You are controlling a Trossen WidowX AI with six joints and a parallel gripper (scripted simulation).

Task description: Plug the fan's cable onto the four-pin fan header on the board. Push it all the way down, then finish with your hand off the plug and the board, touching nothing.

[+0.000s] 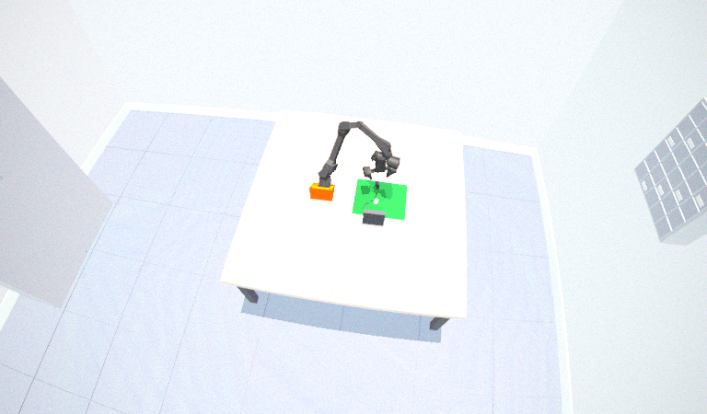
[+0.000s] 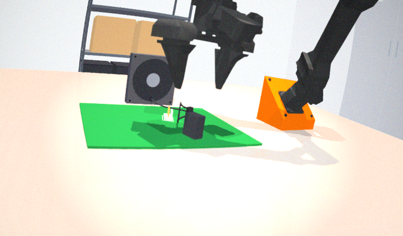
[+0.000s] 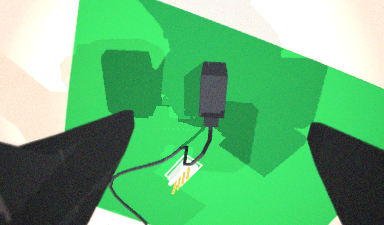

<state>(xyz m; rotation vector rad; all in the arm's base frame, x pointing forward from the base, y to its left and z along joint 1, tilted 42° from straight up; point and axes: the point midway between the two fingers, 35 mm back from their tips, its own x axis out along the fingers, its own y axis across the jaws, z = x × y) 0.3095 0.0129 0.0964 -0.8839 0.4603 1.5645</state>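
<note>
Now: the dark plug 6 cm below my gripper tip. Also, from my gripper tip: dark fan: 1 cm behind, 24 cm to the right, 3 cm below; green board: 2 cm ahead, 8 cm to the right, 10 cm below.
</note>
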